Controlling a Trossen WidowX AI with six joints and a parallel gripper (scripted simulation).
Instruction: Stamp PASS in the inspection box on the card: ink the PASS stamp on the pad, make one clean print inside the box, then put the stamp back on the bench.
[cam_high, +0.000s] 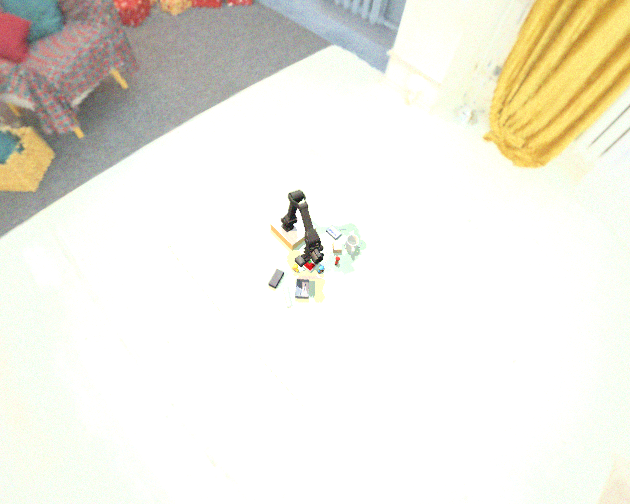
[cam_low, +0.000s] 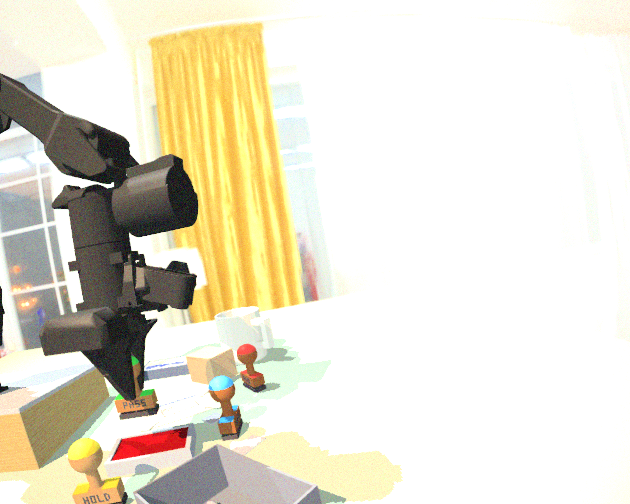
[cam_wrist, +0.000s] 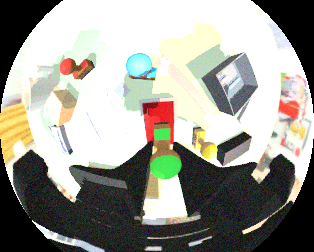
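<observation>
Now: the pale paper card 120 mm to the left of my gripper tip and 70 mm below it. Round my gripper tip: yellow-knobbed hold stamp 20 mm behind, 80 mm to the right, 50 mm below; then red ink pad 70 mm below; then green-topped pass stamp right at my gripper tip.
</observation>
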